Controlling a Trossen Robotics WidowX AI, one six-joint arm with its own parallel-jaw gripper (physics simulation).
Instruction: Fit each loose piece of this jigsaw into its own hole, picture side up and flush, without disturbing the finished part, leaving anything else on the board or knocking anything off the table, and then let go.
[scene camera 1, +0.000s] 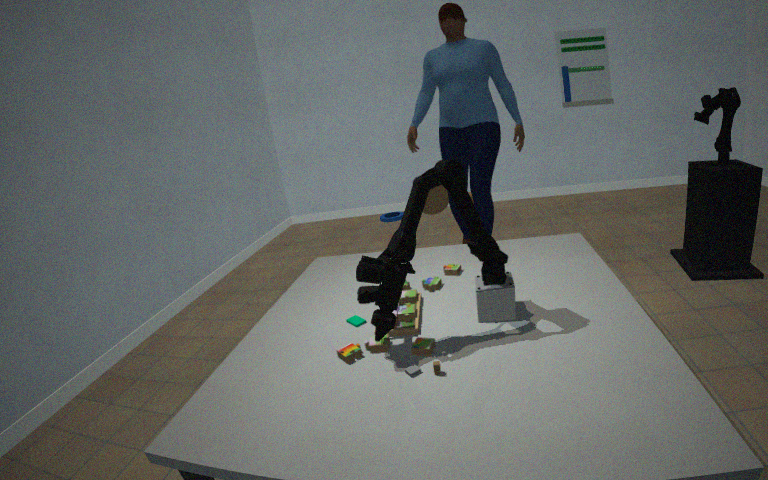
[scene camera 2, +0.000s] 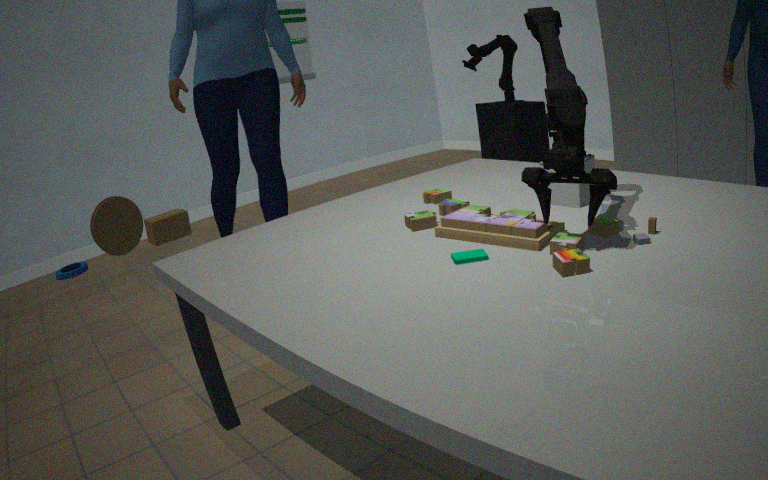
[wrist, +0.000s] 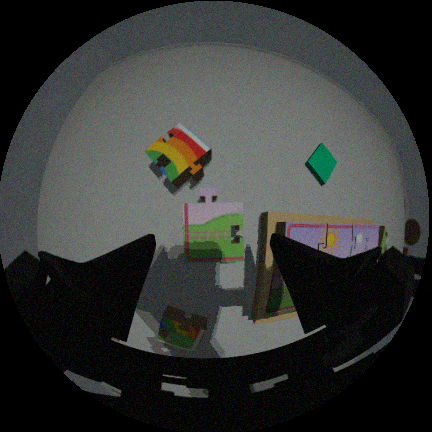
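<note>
My gripper (scene camera 1: 382, 337) (scene camera 2: 569, 225) (wrist: 213, 239) is open and empty, low over a pink-and-green piece (scene camera 1: 376, 344) (scene camera 2: 566, 240) (wrist: 214, 230). That piece lies picture side up on the table, beside the wooden frame (scene camera 1: 419, 316) (scene camera 2: 487, 236) (wrist: 310, 218). The frame holds the joined purple sky part (scene camera 2: 481, 219) (wrist: 345, 241); my right finger covers some of it in the wrist view. A rainbow piece (scene camera 1: 349, 351) (scene camera 2: 570, 261) (wrist: 180, 150) lies beyond the pink-and-green piece. A shadowed rainbow piece (scene camera 1: 423, 345) (scene camera 2: 606, 226) (wrist: 181, 331) lies nearer my base. Loose pieces (scene camera 2: 420, 220) (scene camera 2: 453, 204) (scene camera 2: 436, 195) lie past the frame's far end.
A flat green tile (scene camera 1: 356, 320) (scene camera 2: 469, 256) (wrist: 321, 163) lies beside the frame's sky side. A small grey block (scene camera 1: 413, 371) (scene camera 2: 641, 238) and a small upright wooden block (scene camera 1: 436, 367) (scene camera 2: 652, 225) stand near the shadowed piece. A person (scene camera 1: 465, 84) stands behind the table.
</note>
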